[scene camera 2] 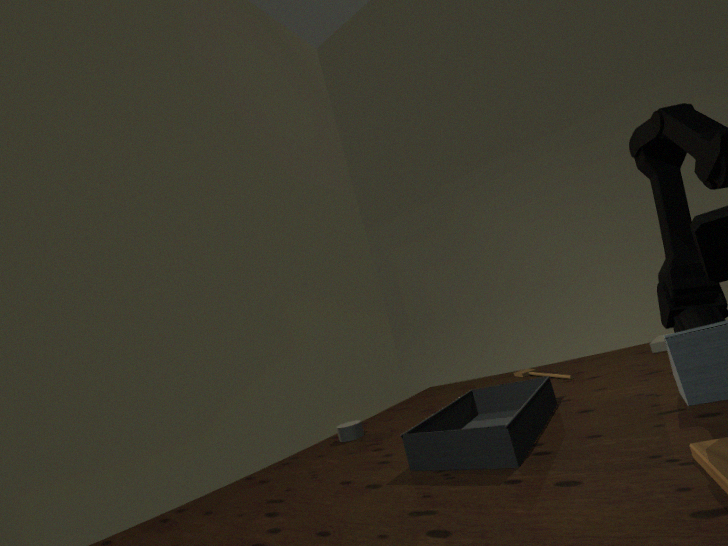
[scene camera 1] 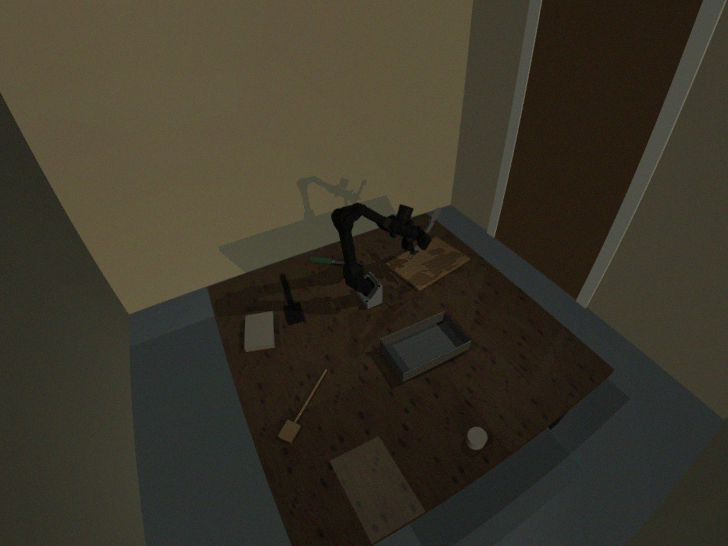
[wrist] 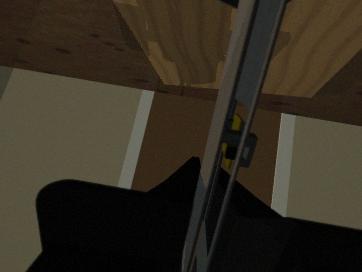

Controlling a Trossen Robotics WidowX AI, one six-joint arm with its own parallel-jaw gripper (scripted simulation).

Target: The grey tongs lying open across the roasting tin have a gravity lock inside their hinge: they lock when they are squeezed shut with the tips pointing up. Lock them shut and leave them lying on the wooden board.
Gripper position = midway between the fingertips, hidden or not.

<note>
I see my gripper [wrist: 200, 165], a pale block [scene camera 1: 259, 328] and a wooden board [wrist: 186, 50].
The wrist view misses the pale block: it is out of frame.
</note>
